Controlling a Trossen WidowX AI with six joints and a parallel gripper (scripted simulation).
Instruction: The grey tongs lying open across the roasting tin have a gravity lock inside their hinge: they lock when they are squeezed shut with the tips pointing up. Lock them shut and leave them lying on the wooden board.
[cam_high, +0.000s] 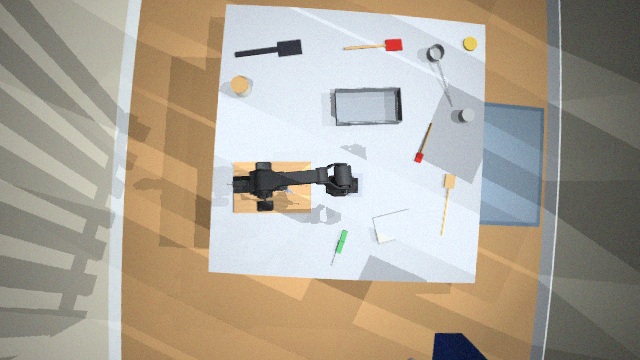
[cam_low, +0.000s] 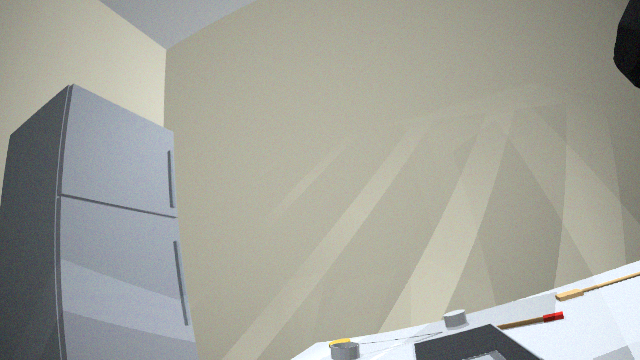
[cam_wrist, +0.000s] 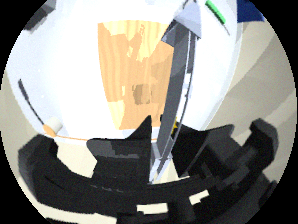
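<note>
The wooden board is 140 mm below my gripper tip and 10 mm to the right of it. The rest, counted from my gripper tip: cream block 580 mm to the right, 180 mm behind, 140 mm below; green-handled tool 320 mm to the right, 300 mm behind, 140 mm below; roasting tin 450 mm to the right, 380 mm ahead, 120 mm below.
</note>
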